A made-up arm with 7 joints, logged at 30 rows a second.
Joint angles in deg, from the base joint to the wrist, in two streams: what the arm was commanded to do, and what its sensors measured. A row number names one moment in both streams.
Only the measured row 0 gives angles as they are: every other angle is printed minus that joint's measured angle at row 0.
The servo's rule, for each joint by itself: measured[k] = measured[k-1] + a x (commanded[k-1-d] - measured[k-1]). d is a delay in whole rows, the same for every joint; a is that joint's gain. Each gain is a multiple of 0.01, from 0.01 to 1. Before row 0 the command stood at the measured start. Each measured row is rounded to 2 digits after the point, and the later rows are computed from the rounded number. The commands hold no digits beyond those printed.
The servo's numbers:
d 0
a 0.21 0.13 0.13 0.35 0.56 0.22 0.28
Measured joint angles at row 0:
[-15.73 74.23 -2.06 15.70 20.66 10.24 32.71]
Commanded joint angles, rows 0 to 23:
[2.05 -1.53 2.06 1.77 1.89 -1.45 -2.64]
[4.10 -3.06 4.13 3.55 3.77 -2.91 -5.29]
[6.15 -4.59 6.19 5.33 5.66 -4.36 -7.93]
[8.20 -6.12 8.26 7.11 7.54 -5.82 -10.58]
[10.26 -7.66 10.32 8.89 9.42 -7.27 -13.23]
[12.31 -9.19 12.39 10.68 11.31 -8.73 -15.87]
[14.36 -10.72 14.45 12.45 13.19 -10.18 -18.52]
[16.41 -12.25 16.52 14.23 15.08 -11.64 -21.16]
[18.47 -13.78 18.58 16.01 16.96 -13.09 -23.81]
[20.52 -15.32 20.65 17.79 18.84 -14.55 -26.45]
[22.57 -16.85 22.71 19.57 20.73 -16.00 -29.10]
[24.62 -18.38 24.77 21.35 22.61 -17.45 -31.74]
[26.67 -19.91 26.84 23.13 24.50 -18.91 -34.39]
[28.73 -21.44 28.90 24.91 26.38 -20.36 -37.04]
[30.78 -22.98 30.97 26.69 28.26 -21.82 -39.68]
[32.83 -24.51 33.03 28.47 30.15 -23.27 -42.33]
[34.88 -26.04 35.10 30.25 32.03 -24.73 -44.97]
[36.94 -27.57 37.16 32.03 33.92 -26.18 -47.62]
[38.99 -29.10 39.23 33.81 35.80 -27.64 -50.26]
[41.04 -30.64 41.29 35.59 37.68 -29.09 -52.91]
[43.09 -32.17 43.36 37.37 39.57 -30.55 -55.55]
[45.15 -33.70 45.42 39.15 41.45 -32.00 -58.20]
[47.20 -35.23 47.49 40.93 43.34 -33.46 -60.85]
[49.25 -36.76 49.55 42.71 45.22 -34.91 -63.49]
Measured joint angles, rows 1 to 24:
[0.43 -0.20 0.27 0.62 1.06 -0.32 -0.74]
[1.20 -0.57 0.77 1.65 2.58 -0.89 -2.01]
[2.24 -1.09 1.47 2.94 4.30 -1.65 -3.67]
[3.49 -1.74 2.35 4.40 6.11 -2.57 -5.60]
[4.91 -2.51 3.39 5.97 7.96 -3.60 -7.74]
[6.46 -3.38 4.56 7.62 9.84 -4.73 -10.02]
[8.12 -4.33 5.85 9.31 11.72 -5.93 -12.40]
[9.86 -5.36 7.24 11.03 13.60 -7.19 -14.85]
[11.67 -6.45 8.71 12.77 15.48 -8.49 -17.36]
[13.53 -7.60 10.26 14.53 17.36 -9.82 -19.91]
[15.43 -8.80 11.88 16.29 19.25 -11.18 -22.48]
[17.36 -10.05 13.56 18.06 21.13 -12.56 -25.07]
[19.32 -11.33 15.29 19.83 23.02 -13.96 -27.68]
[21.30 -12.64 17.06 21.61 24.90 -15.37 -30.30]
[23.29 -13.98 18.87 23.39 26.78 -16.79 -32.93]
[25.29 -15.35 20.71 25.17 28.67 -18.22 -35.56]
[27.30 -16.74 22.58 26.95 30.55 -19.65 -38.19]
[29.32 -18.15 24.48 28.73 32.44 -21.09 -40.83]
[31.35 -19.57 26.40 30.51 34.32 -22.53 -43.47]
[33.38 -21.01 28.34 32.29 36.20 -23.97 -46.11]
[35.42 -22.46 30.29 34.07 38.09 -25.42 -48.75]
[37.46 -23.92 32.26 35.85 39.97 -26.87 -51.40]
[39.51 -25.39 34.24 37.63 41.86 -28.32 -54.05]
[41.56 -26.87 36.23 39.41 43.74 -29.77 -56.69]

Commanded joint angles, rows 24 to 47:
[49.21 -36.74 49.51 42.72 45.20 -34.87 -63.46]
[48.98 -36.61 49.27 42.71 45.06 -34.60 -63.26]
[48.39 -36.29 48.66 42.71 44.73 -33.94 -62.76]
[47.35 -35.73 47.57 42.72 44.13 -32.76 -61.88]
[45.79 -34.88 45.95 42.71 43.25 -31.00 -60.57]
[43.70 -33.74 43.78 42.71 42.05 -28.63 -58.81]
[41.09 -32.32 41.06 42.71 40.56 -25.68 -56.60]
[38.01 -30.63 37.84 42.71 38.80 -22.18 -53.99]
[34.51 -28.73 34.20 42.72 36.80 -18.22 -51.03]
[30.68 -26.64 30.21 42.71 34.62 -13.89 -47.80]
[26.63 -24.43 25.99 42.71 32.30 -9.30 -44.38]
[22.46 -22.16 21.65 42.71 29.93 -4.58 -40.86]
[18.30 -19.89 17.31 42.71 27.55 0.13 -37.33]
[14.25 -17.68 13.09 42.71 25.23 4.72 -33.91]
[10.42 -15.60 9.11 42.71 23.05 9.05 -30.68]
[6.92 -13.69 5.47 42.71 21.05 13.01 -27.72]
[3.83 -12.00 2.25 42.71 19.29 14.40 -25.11]
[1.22 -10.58 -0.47 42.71 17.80 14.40 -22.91]
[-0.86 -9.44 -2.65 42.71 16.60 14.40 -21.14]
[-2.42 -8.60 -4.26 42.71 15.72 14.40 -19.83]
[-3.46 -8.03 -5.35 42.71 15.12 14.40 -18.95]
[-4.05 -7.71 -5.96 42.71 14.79 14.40 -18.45]
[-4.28 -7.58 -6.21 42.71 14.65 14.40 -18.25]
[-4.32 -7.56 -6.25 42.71 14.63 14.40 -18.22]
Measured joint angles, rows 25 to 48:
[43.17 -28.15 37.96 40.57 44.56 -30.89 -58.59]
[44.39 -29.25 39.43 41.32 44.84 -31.71 -59.90]
[45.23 -30.17 40.63 41.81 44.78 -32.20 -60.70]
[45.68 -30.89 41.53 42.13 44.42 -32.32 -61.03]
[45.70 -31.41 42.10 42.33 43.76 -32.03 -60.90]
[45.28 -31.71 42.32 42.46 42.80 -31.28 -60.31]
[44.40 -31.79 42.16 42.55 41.55 -30.05 -59.27]
[43.06 -31.64 41.60 42.61 40.01 -28.32 -57.79]
[41.26 -31.26 40.64 42.65 38.21 -26.10 -55.90]
[39.04 -30.66 39.28 42.67 36.20 -23.41 -53.63]
[36.43 -29.85 37.55 42.68 34.02 -20.31 -51.04]
[33.50 -28.85 35.48 42.69 31.73 -16.85 -48.19]
[30.31 -27.69 33.12 42.70 29.39 -13.11 -45.15]
[26.94 -26.39 30.52 42.70 27.06 -9.19 -42.00]
[23.47 -24.99 27.74 42.70 24.81 -5.18 -38.83]
[19.99 -23.52 24.84 42.70 22.70 -1.18 -35.72]
[16.60 -22.02 21.90 42.70 20.79 2.25 -32.75]
[13.37 -20.53 18.99 42.70 19.12 4.92 -29.99]
[10.38 -19.09 16.18 42.70 17.71 7.01 -27.51]
[7.69 -17.73 13.52 42.70 16.60 8.64 -25.36]
[5.35 -16.47 11.07 42.70 15.77 9.91 -23.57]
[3.38 -15.33 8.86 42.70 15.22 10.90 -22.14]
[1.77 -14.32 6.90 42.70 14.90 11.67 -21.05]
[0.49 -13.44 5.19 42.70 14.75 12.27 -20.26]

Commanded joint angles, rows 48 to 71:
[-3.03 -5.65 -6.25 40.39 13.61 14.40 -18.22]
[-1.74 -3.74 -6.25 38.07 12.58 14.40 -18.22]
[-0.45 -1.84 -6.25 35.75 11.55 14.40 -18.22]
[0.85 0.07 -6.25 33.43 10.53 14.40 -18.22]
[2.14 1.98 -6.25 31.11 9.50 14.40 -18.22]
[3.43 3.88 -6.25 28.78 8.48 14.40 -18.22]
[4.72 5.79 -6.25 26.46 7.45 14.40 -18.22]
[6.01 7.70 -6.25 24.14 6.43 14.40 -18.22]
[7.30 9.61 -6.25 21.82 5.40 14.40 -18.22]
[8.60 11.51 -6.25 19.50 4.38 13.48 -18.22]
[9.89 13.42 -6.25 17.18 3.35 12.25 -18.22]
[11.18 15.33 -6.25 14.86 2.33 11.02 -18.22]
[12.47 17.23 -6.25 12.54 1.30 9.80 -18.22]
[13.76 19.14 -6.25 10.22 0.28 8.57 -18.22]
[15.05 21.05 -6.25 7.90 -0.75 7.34 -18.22]
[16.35 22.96 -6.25 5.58 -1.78 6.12 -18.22]
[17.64 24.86 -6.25 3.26 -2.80 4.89 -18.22]
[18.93 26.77 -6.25 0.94 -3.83 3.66 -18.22]
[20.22 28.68 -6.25 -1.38 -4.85 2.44 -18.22]
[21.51 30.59 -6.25 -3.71 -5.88 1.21 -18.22]
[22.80 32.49 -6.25 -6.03 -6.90 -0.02 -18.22]
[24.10 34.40 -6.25 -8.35 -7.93 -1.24 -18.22]
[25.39 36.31 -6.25 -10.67 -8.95 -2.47 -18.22]
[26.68 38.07 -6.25 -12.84 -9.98 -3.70 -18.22]
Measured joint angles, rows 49 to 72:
[-0.25 -12.43 3.70 41.89 14.11 12.74 -19.69]
[-0.56 -11.30 2.41 40.55 13.25 13.11 -19.28]
[-0.54 -10.07 1.28 38.87 12.30 13.39 -18.98]
[-0.25 -8.75 0.30 36.97 11.31 13.61 -18.77]
[0.25 -7.36 -0.55 34.92 10.30 13.78 -18.62]
[0.92 -5.90 -1.29 32.77 9.28 13.92 -18.51]
[1.72 -4.38 -1.93 30.56 8.26 14.03 -18.43]
[2.62 -2.81 -2.49 28.31 7.24 14.11 -18.37]
[3.60 -1.20 -2.98 26.04 6.21 14.17 -18.33]
[4.65 0.45 -3.41 23.75 5.19 14.02 -18.30]
[5.75 2.14 -3.78 21.45 4.16 13.63 -18.28]
[6.89 3.85 -4.10 19.14 3.14 13.06 -18.26]
[8.06 5.59 -4.38 16.83 2.11 12.34 -18.25]
[9.26 7.35 -4.62 14.52 1.09 11.51 -18.24]
[10.48 9.13 -4.83 12.20 0.06 10.59 -18.23]
[11.71 10.93 -5.01 9.88 -0.97 9.61 -18.23]
[12.96 12.74 -5.17 7.56 -1.99 8.57 -18.23]
[14.21 14.56 -5.31 5.24 -3.02 7.49 -18.23]
[15.47 16.40 -5.43 2.92 -4.04 6.38 -18.23]
[16.74 18.24 -5.54 0.60 -5.07 5.24 -18.23]
[18.01 20.09 -5.63 -1.72 -6.09 4.08 -18.23]
[19.29 21.95 -5.71 -4.04 -7.12 2.91 -18.23]
[20.57 23.82 -5.78 -6.36 -8.14 1.73 -18.23]
[21.85 25.67 -5.84 -8.63 -9.17 0.54 -18.23]

